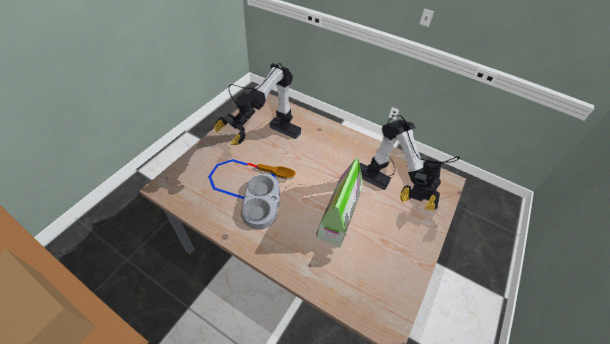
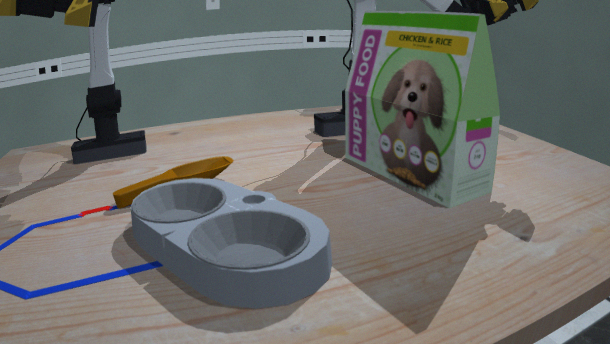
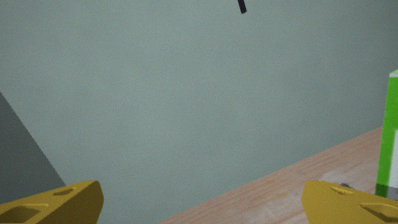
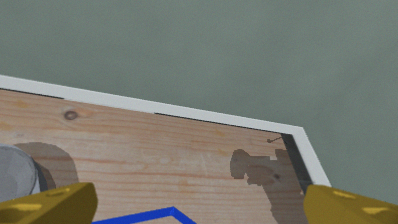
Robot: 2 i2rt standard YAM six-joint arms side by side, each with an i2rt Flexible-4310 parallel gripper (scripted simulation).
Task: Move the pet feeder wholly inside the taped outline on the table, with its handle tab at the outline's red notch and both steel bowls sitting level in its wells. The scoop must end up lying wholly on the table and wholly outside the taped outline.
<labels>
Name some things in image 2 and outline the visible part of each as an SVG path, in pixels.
An orange scoop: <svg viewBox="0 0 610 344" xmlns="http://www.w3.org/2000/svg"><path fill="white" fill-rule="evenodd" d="M234 160L223 156L180 165L158 176L113 192L117 208L130 206L133 199L142 191L158 184L191 178L213 179L232 164Z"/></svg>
A grey pet feeder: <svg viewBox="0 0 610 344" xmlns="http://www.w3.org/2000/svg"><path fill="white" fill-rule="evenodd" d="M133 199L131 218L133 236L138 245L200 294L224 305L254 309L288 305L314 294L330 278L332 268L330 232L323 220L306 210L276 200L276 197L271 193L251 191L233 183L217 179L191 178L156 185L143 191ZM188 239L192 230L203 221L220 214L241 210L268 210L288 214L302 221L310 232L310 241L300 254L283 263L258 269L229 269L208 264L192 253L189 248ZM226 194L226 201L220 209L205 217L186 222L150 222L139 218L132 210L134 201L141 194L156 187L173 183L207 183L221 188Z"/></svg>
</labels>
